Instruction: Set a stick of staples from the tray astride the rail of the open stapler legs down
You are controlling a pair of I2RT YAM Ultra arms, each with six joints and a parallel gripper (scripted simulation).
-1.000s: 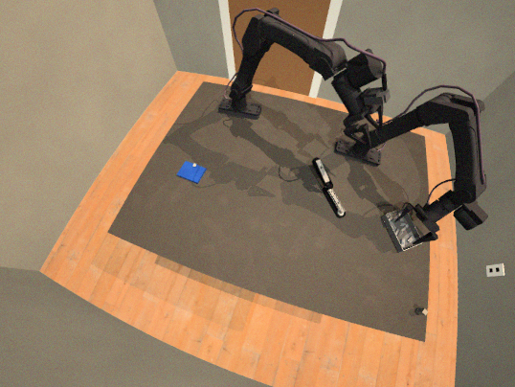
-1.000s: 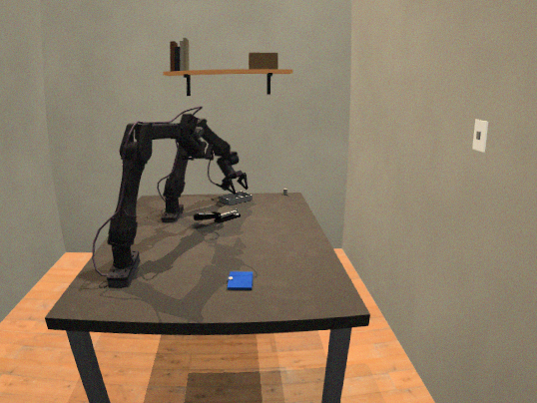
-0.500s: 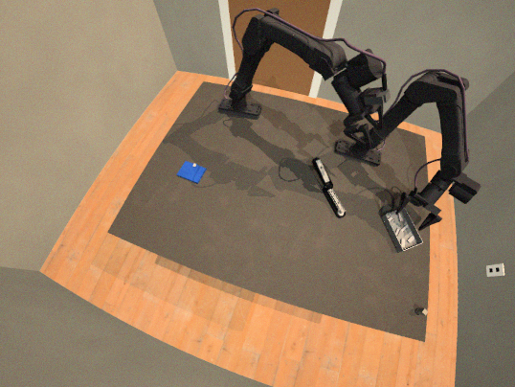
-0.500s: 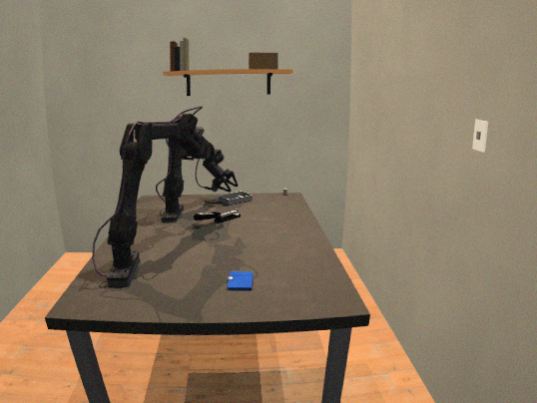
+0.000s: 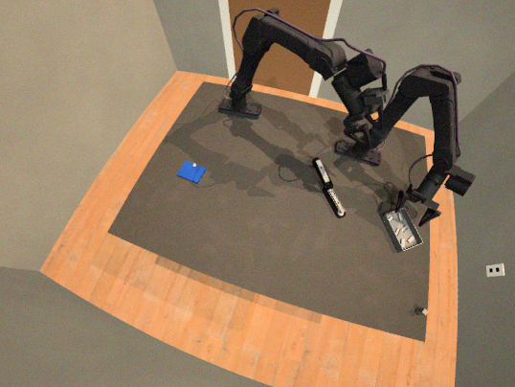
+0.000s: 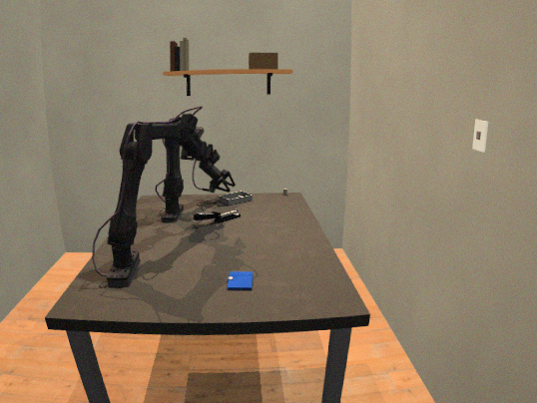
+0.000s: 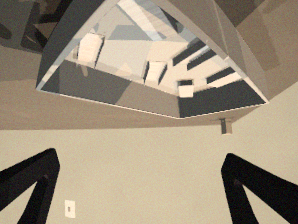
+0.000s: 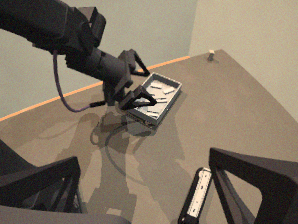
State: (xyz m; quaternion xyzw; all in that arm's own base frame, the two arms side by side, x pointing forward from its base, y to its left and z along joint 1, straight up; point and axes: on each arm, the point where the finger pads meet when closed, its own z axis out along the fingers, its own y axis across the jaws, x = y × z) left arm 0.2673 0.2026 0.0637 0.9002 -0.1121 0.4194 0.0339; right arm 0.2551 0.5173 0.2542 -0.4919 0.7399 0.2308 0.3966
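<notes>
The staple strip is 30 mm behind my left hand, 10 mm to the left of it and 70 mm below it. Round my left hand: blue pad 150 mm ahead, 830 mm to the right, 70 mm below; stapler 20 mm behind, 300 mm to the right, 50 mm below; grey tray 20 mm ahead, 20 mm to the left, 60 mm below.
</notes>
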